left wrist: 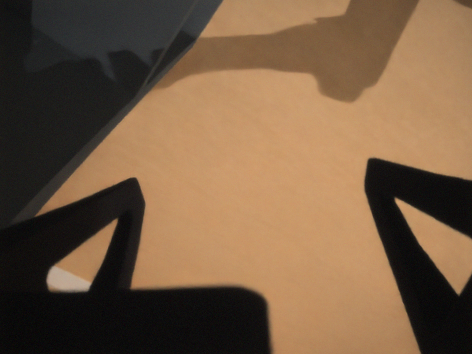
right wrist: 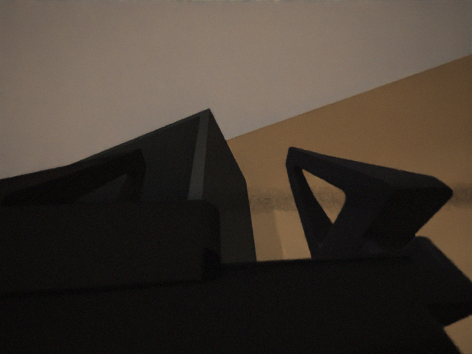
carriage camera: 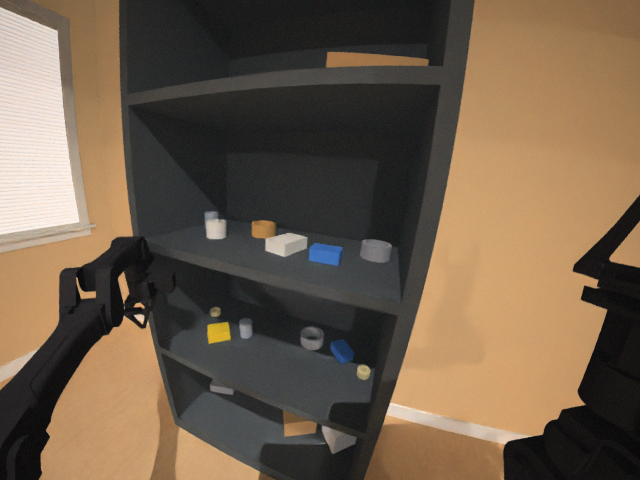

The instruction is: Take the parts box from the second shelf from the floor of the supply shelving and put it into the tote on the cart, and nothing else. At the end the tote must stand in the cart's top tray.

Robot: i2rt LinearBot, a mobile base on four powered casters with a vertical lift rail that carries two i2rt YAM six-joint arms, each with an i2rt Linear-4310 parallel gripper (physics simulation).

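Places are measured from the left arm's base along level axes (x right, y back, z down), in metres.
Where they show: left gripper, between the fingertips: (left wrist: 251,181) (carriage camera: 147,319); right gripper, between the fingertips: (right wrist: 217,156).
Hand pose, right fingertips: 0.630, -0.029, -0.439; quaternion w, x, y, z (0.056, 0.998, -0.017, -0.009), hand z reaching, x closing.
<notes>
After its pixels a point has its place, as x, y, z.
On the second shelf from the floor (carriage camera: 273,361) {0.236, -0.585, 0.285} a yellow box (carriage camera: 218,332) {-0.010, -0.678, 0.240} lies at the left and a blue box (carriage camera: 342,351) {0.509, -0.610, 0.245} lies tilted toward the right; which one is the parts box I cannot tell. The tote and cart do not show. My left gripper (carriage camera: 137,312) {-0.176, -0.503, 0.064} (left wrist: 251,181) {-0.176, -0.503, 0.064} is open and empty, beside the shelving's left side in the carriage view, left of the yellow box. Its wrist view shows floor between the fingers. My right gripper (right wrist: 217,156) {0.630, -0.029, -0.439} is open, tilted upward, with the shelving's top corner and wall beyond it. Part of the right arm shows at the carriage view's right edge.
Dark supply shelving (carriage camera: 419,217) {0.542, -0.310, -0.359} stands against the wall. The second shelf also holds a grey cup (carriage camera: 245,328) {0.099, -0.706, 0.230}, a grey ring (carriage camera: 305,345) {0.361, -0.664, 0.268} and small tan rings. The shelf above holds a white box (carriage camera: 285,244) {0.271, -0.553, -0.211}, another blue box (carriage camera: 325,254) {0.390, -0.514, -0.201} and round containers. Boxes lie on the bottom shelf.
</notes>
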